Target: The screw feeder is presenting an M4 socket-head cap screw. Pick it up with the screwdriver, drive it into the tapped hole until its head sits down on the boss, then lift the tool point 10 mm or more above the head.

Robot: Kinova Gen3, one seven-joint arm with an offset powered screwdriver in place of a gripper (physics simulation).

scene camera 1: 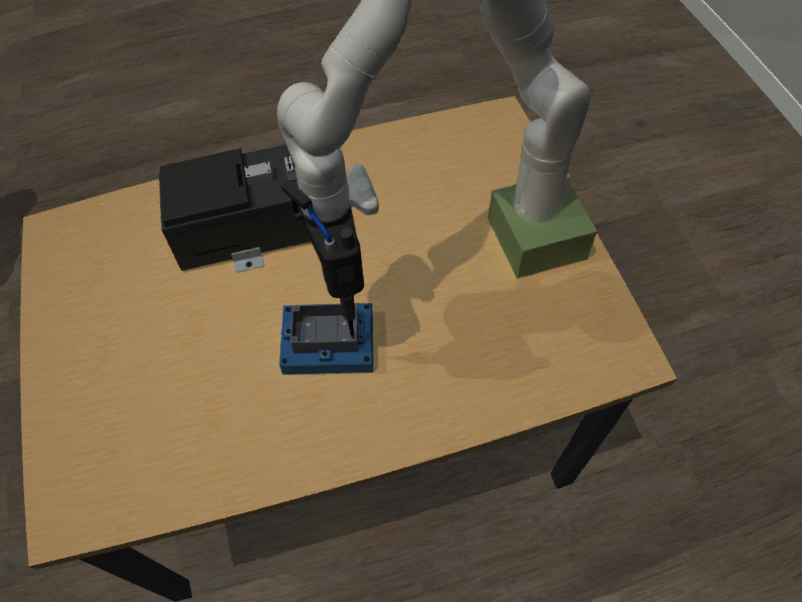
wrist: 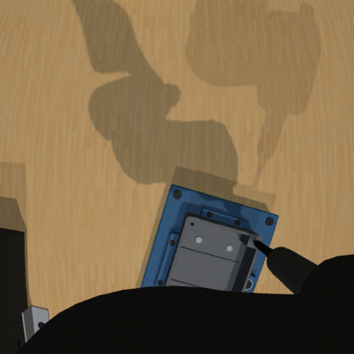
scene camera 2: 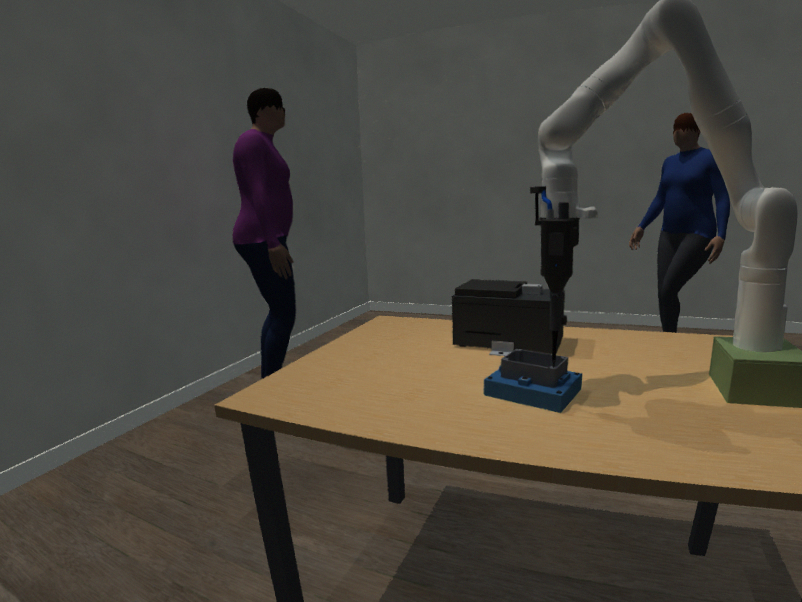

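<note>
Blue fixture (scene camera 2: 533, 395). The fixture (wrist: 174, 211) too.
</note>
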